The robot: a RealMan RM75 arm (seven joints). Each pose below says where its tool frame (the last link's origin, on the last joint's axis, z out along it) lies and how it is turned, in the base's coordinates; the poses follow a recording.
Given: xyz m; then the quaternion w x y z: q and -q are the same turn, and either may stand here.
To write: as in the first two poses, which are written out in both.
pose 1, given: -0.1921 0.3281 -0.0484 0.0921 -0.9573 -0.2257 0.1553
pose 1, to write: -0.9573 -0.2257 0.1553 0.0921 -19.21 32.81 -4.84
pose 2, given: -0.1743 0.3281 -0.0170 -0.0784 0.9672 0.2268 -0.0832
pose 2, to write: -0.9672 -0.2268 0.0832 0.0784 -17.43 32.81 -1.70
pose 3, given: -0.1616 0.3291 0.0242 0.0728 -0.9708 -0.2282 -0.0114
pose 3, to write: -0.9708 -0.2282 -0.0114 0.0728 -16.16 32.91 2.42
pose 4, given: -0.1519 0.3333 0.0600 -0.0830 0.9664 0.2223 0.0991
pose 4, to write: -0.9664 -0.2223 -0.0991 0.0830 -15.19 33.33 6.00
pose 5, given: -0.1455 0.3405 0.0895 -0.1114 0.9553 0.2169 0.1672
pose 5, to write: -0.9553 -0.2169 -0.1672 0.1114 -14.55 34.05 8.95
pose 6, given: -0.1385 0.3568 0.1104 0.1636 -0.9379 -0.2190 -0.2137
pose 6, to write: -0.9379 -0.2190 -0.2137 0.1636 -13.85 35.68 11.04
